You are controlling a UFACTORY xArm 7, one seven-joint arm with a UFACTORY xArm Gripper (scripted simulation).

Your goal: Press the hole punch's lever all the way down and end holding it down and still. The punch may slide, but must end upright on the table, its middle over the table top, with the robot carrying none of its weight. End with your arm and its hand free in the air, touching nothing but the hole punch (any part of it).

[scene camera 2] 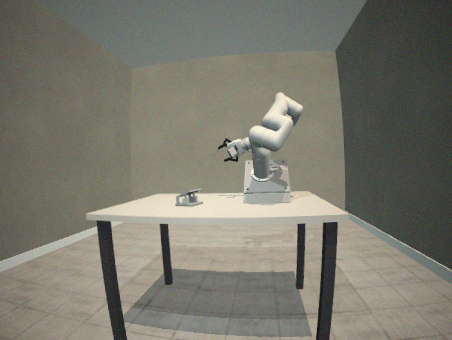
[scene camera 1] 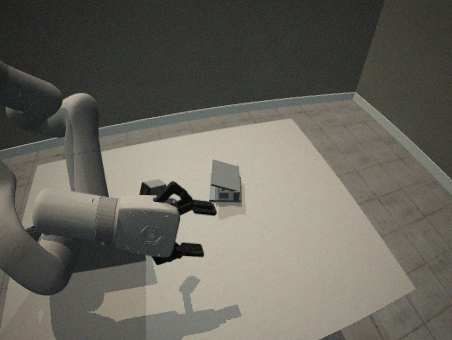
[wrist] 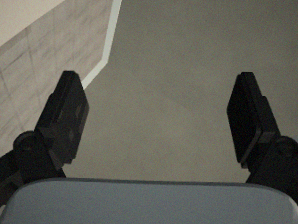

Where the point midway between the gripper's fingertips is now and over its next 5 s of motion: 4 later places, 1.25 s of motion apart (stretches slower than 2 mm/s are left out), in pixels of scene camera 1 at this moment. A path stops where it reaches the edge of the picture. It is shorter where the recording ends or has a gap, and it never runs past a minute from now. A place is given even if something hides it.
My gripper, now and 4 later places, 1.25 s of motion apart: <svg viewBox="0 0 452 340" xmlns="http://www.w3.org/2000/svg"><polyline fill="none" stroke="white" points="208,231 227,170 215,156 215,165 215,172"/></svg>
